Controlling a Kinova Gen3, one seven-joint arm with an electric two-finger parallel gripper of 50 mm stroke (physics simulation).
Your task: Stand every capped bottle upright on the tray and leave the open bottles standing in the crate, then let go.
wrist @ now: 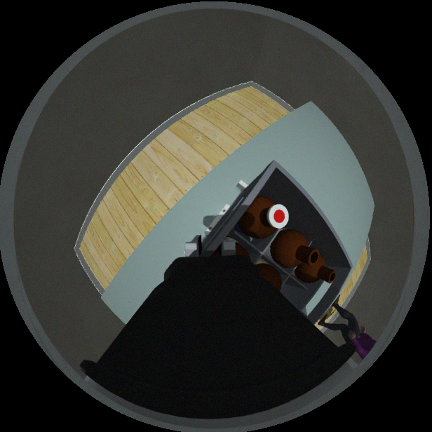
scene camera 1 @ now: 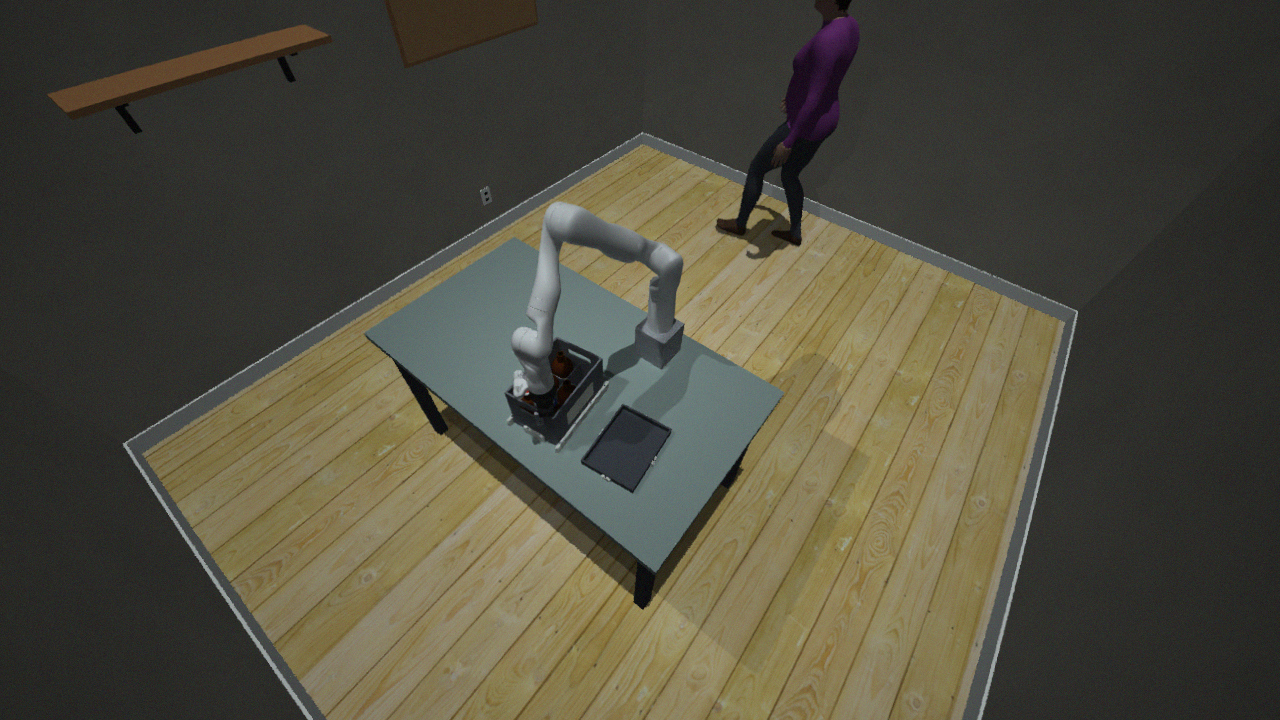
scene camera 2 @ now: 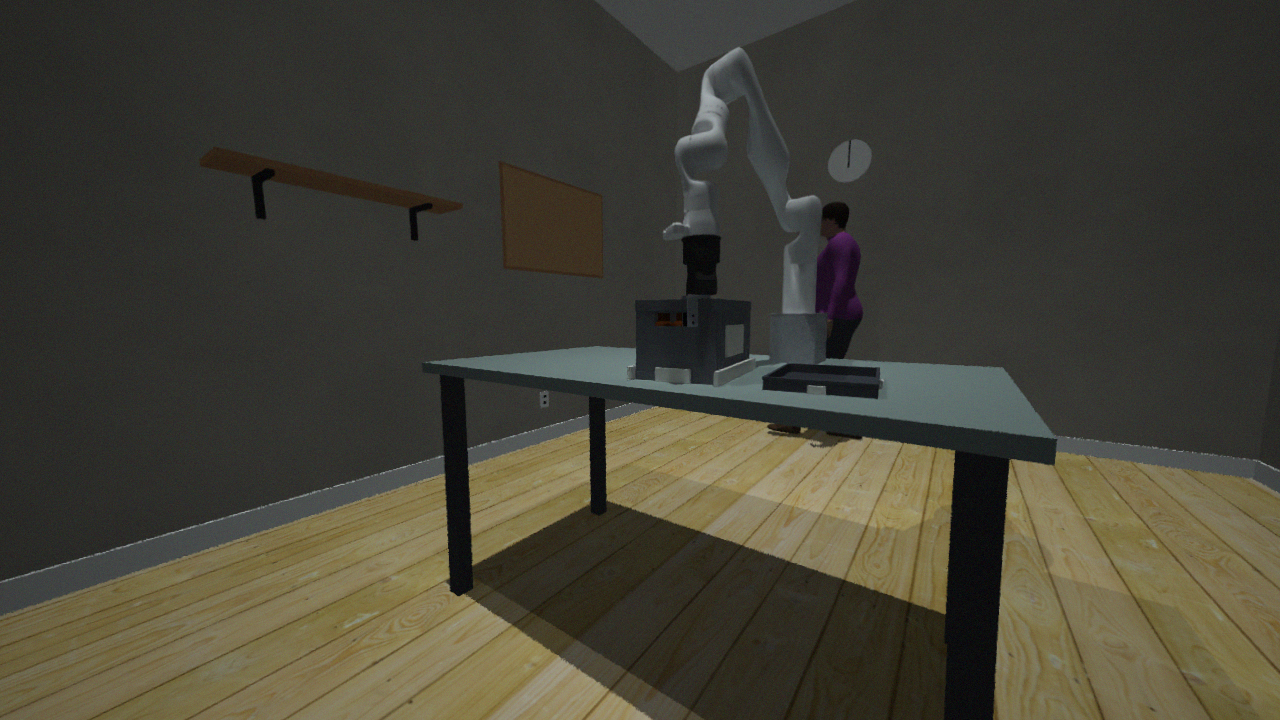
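Seen in the pictures: gripper, fingertip midpoint: [scene camera 1: 540,420] [scene camera 2: 690,327]; arm's base at its link origin: [scene camera 1: 659,324] [scene camera 2: 798,313].
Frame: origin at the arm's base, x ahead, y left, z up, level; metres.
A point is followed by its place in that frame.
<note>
A dark crate [scene camera 1: 575,400] @(z -0.014, x 0.425, y -0.032 m) [scene camera 2: 716,337] @(z -0.048, x 0.535, y -0.020 m) [wrist: 282,167] stands on the grey table [scene camera 1: 465,313] @(z -0.145, x 0.313, y -0.727 m) and holds several brown bottles. In the wrist view, one bottle [wrist: 254,222] has a white cap with a red dot. Two open bottles [wrist: 308,254] [wrist: 325,274] stand beside it. My gripper [scene camera 1: 527,392] [scene camera 2: 693,309] @(z -0.027, x 0.541, y -0.077 m) reaches straight down into the crate's near corner cell. It is shut on a brown bottle there, and its own black body hides that bottle's top. The dark tray [scene camera 1: 626,447] @(z -0.139, x 0.407, y 0.158 m) [scene camera 2: 819,379] @(z -0.141, x 0.373, y 0.143 m) lies empty to the right of the crate.
The arm's base [scene camera 1: 659,340] @(z 0.000, x 0.063, y 0.043 m) stands on the table behind the crate. A person in a purple top [scene camera 1: 810,97] [scene camera 2: 836,273] walks on the floor beyond the table. A shelf [scene camera 2: 330,183] and a board [scene camera 2: 550,219] hang on the wall.
</note>
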